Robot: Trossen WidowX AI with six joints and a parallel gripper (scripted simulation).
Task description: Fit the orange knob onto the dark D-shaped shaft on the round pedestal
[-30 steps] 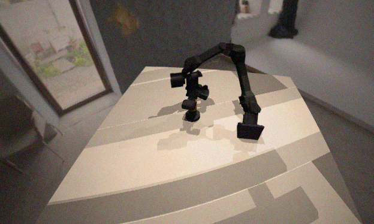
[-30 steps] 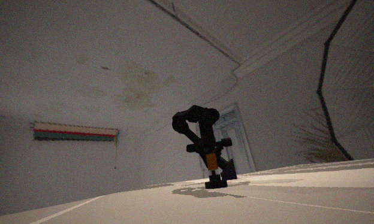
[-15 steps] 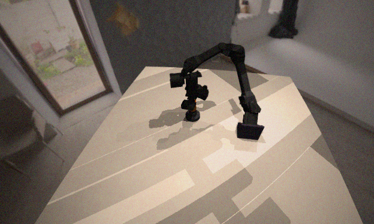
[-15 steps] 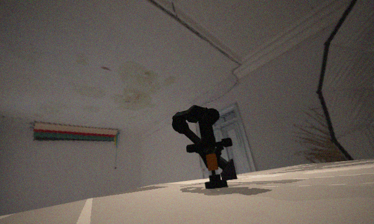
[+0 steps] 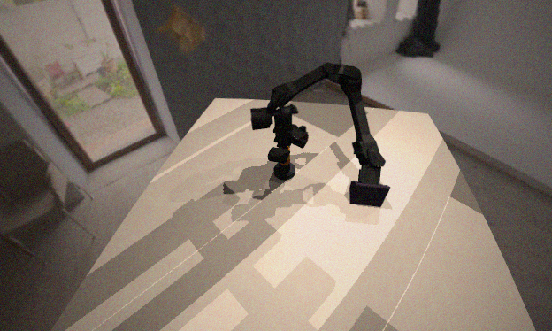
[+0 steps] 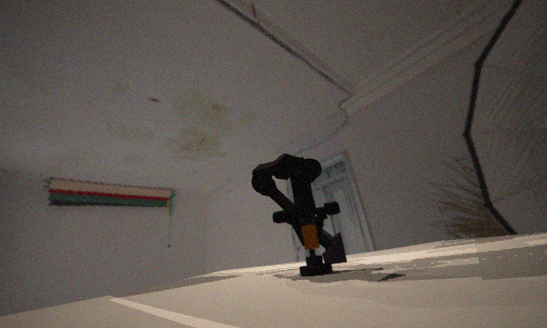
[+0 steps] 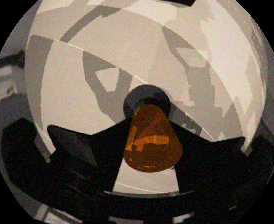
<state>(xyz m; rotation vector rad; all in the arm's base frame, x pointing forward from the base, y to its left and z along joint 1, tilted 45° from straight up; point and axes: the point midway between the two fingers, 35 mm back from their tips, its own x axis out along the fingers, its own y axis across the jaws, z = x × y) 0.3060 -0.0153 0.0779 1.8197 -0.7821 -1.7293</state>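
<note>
The orange knob lies 20 mm above my gripper tip. The rest, counted from my gripper tip: round dark pedestal (40 mm below).
</note>
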